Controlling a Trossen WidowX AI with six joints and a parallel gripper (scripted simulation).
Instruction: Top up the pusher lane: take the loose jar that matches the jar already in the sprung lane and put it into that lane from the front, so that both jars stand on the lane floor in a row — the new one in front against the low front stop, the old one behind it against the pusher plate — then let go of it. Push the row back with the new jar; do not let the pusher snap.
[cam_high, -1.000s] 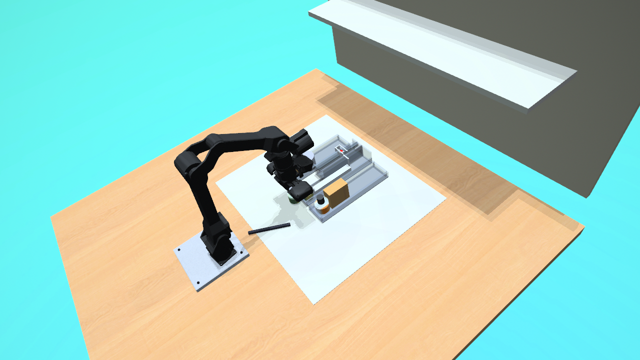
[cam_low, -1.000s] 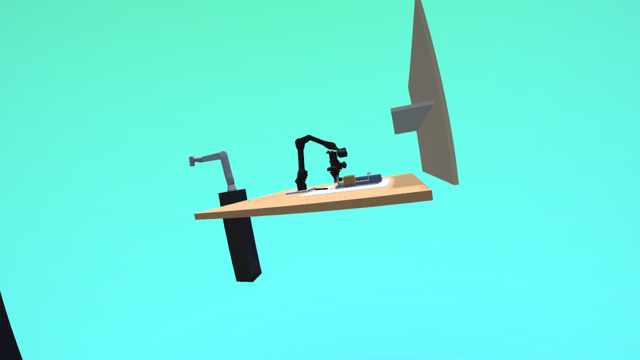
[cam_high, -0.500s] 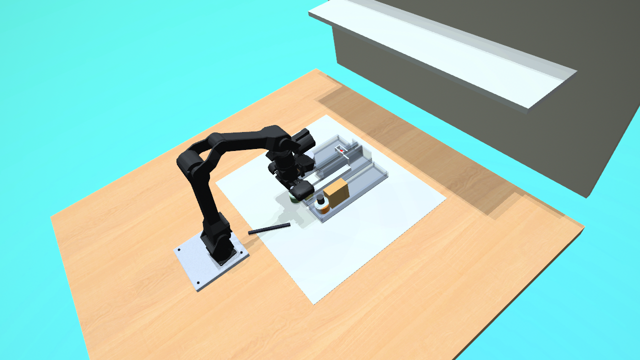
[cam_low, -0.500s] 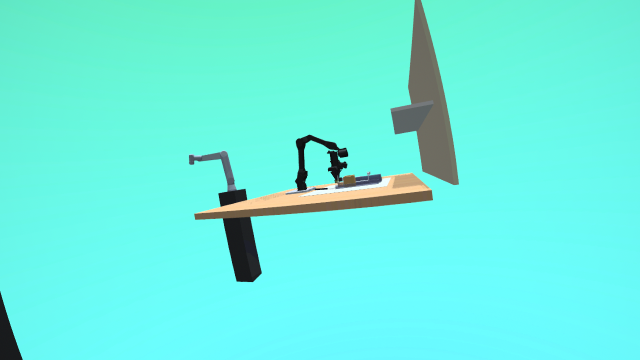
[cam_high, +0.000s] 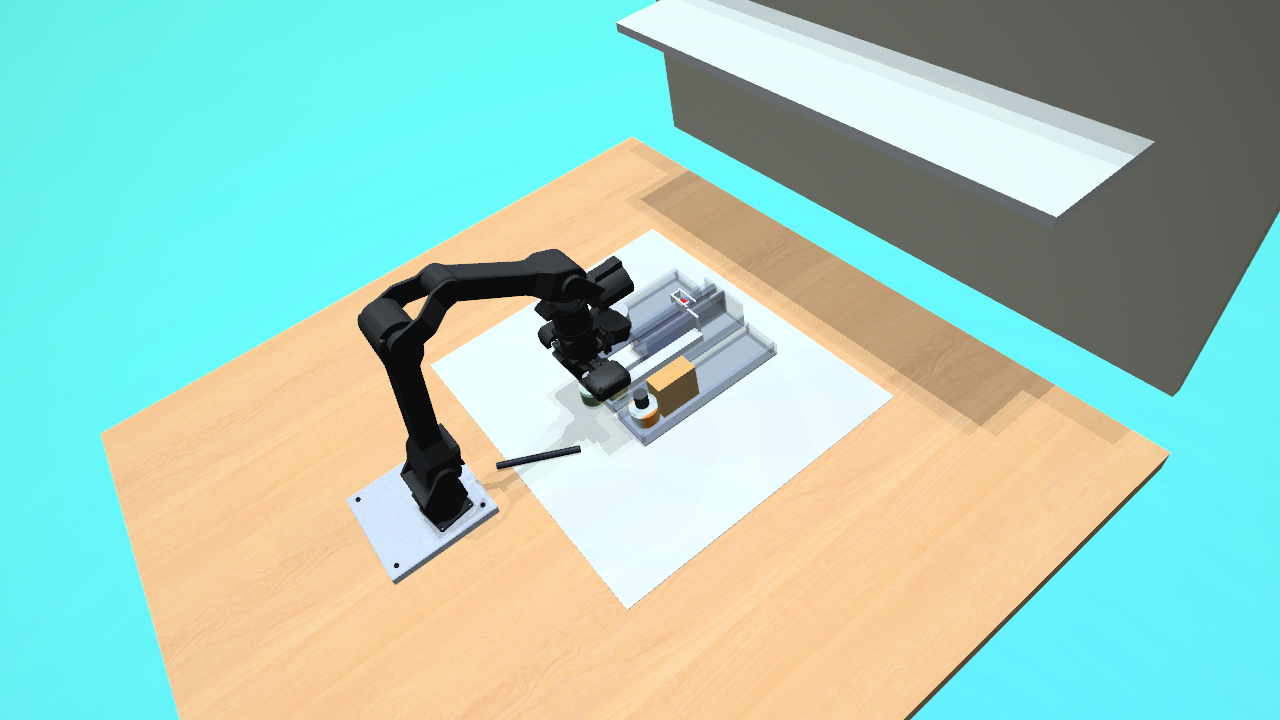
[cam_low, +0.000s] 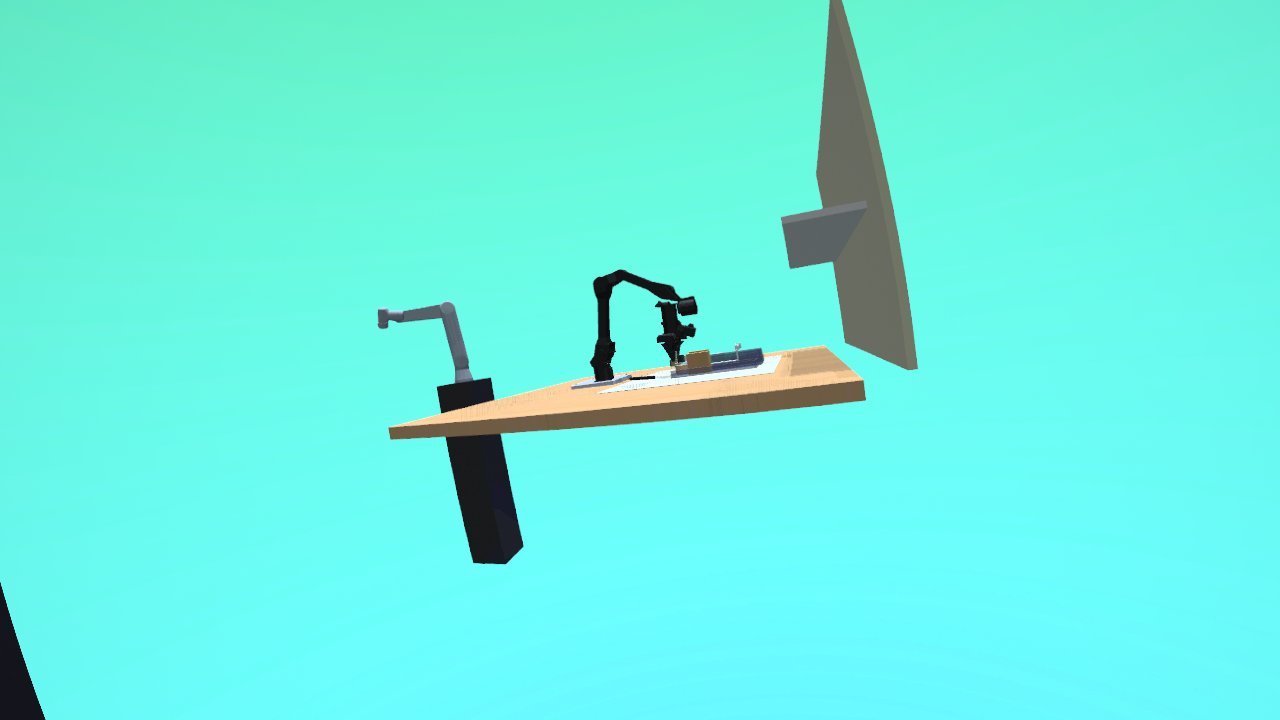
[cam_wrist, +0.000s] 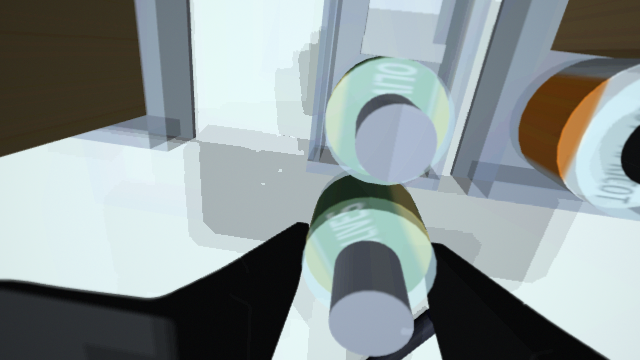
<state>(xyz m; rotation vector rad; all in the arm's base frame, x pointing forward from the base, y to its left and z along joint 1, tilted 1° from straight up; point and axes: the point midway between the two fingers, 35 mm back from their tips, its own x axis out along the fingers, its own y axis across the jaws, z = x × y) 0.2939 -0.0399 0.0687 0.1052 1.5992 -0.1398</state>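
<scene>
The apricot jar lies 90 mm to the right of my gripper tip, 30 mm ahead of it and 10 mm below it. Also, from my gripper tip: black rod 130 mm behind, 50 mm below; then shelf 540 mm ahead, 320 mm above, 80 mm to the right; then pale pusher plate 150 mm ahead, 10 mm to the left.
</scene>
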